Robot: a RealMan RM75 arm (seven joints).
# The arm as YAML. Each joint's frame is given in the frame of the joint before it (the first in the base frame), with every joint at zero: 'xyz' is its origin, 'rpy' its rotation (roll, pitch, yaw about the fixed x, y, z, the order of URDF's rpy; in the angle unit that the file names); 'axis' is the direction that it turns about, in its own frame. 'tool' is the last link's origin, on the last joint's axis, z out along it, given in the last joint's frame.
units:
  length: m
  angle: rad
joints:
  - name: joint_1
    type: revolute
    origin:
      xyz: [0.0, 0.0, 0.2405]
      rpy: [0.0, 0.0, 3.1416]
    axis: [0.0, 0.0, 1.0]
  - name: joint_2
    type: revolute
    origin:
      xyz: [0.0, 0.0, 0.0]
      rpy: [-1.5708, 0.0, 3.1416]
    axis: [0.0, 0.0, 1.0]
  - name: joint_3
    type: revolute
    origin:
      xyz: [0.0, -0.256, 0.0]
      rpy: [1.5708, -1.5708, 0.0]
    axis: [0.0, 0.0, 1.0]
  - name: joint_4
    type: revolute
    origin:
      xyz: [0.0, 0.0, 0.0]
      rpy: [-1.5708, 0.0, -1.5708]
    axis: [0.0, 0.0, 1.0]
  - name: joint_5
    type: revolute
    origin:
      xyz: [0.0, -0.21, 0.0]
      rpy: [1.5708, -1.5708, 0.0]
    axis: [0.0, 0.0, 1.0]
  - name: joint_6
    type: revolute
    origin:
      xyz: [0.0, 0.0, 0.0]
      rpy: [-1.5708, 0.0, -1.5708]
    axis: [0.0, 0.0, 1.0]
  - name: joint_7
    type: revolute
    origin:
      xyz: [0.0, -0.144, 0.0]
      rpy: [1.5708, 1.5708, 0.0]
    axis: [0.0, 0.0, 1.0]
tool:
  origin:
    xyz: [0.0, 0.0, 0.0]
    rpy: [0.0, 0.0, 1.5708]
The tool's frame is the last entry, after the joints.
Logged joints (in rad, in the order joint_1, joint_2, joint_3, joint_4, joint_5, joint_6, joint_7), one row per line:
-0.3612, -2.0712, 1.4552, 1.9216, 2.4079, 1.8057, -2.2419
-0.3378, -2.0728, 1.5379, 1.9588, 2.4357, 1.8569, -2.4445
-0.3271, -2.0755, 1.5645, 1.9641, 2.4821, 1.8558, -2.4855
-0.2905, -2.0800, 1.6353, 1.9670, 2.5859, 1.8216, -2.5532
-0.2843, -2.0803, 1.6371, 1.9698, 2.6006, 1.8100, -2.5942
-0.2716, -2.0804, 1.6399, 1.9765, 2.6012, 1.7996, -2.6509
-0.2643, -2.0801, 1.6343, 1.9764, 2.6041, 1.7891, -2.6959
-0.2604, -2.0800, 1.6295, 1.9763, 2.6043, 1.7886, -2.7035
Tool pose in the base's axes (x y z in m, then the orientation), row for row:
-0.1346, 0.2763, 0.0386, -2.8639, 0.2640, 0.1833
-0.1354, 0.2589, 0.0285, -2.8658, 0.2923, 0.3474
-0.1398, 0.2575, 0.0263, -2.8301, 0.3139, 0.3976
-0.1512, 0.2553, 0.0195, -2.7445, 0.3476, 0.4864
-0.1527, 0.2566, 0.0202, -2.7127, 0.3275, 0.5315
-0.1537, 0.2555, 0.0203, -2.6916, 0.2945, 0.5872
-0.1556, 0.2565, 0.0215, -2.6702, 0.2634, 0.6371
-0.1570, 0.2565, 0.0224, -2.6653, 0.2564, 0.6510
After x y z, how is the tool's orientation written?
As angles about the fixed x, y, z axes (roll, pitch, yaw), in radians.
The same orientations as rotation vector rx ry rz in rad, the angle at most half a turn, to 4 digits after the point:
-2.8540, -0.2090, 0.4149
-2.8485, -0.4401, 0.4869
-2.8096, -0.4937, 0.5308
-2.7195, -0.5736, 0.6079
-2.6825, -0.6275, 0.5964
-2.6496, -0.7039, 0.5705
-2.6142, -0.7708, 0.5476
-2.6050, -0.7893, 0.5435

